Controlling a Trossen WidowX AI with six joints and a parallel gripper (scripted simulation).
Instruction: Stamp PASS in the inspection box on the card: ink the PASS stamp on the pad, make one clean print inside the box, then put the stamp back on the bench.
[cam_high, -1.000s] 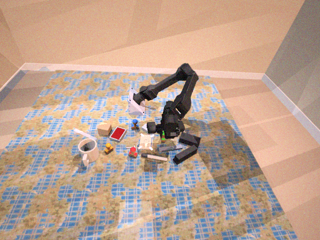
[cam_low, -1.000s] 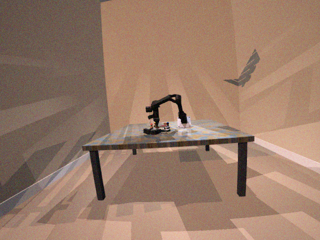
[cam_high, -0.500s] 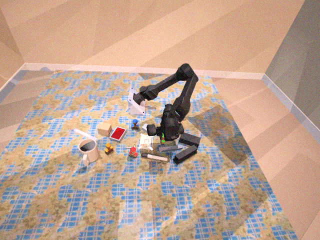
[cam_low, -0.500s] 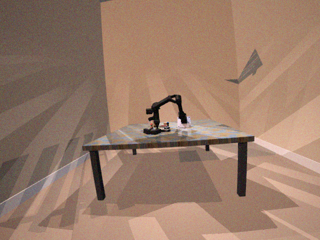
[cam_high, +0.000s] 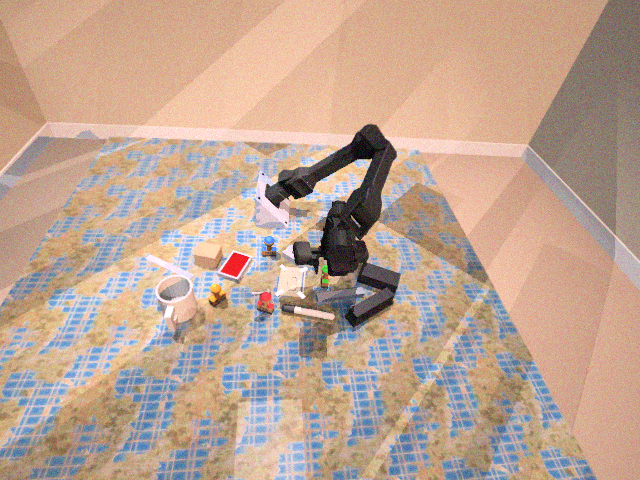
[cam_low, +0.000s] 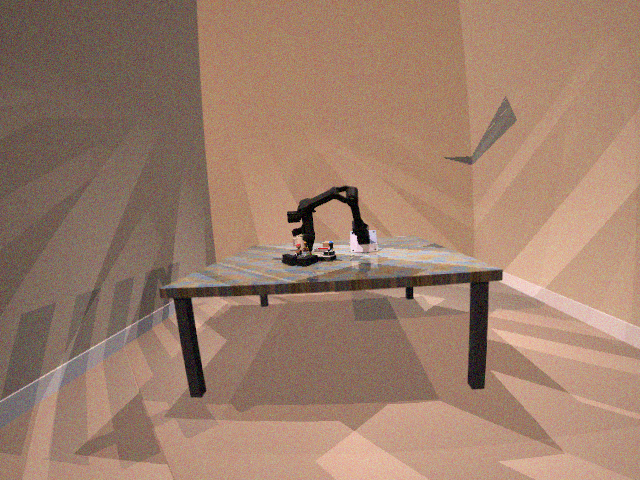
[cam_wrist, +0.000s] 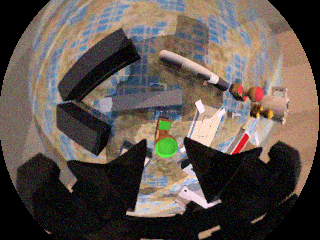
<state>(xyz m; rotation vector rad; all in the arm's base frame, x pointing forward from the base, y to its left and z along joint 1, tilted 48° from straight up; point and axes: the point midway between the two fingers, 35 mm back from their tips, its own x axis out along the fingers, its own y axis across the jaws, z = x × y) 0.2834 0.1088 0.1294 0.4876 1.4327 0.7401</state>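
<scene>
My gripper tip is 2 cm above the green-knobbed stamp. Also, from my gripper tip: marker: 10 cm ahead, 6 cm to the right, 3 cm below; grey bar: 4 cm ahead, 4 cm to the left, 4 cm below; white card: 9 cm to the right, 4 cm below.
</scene>
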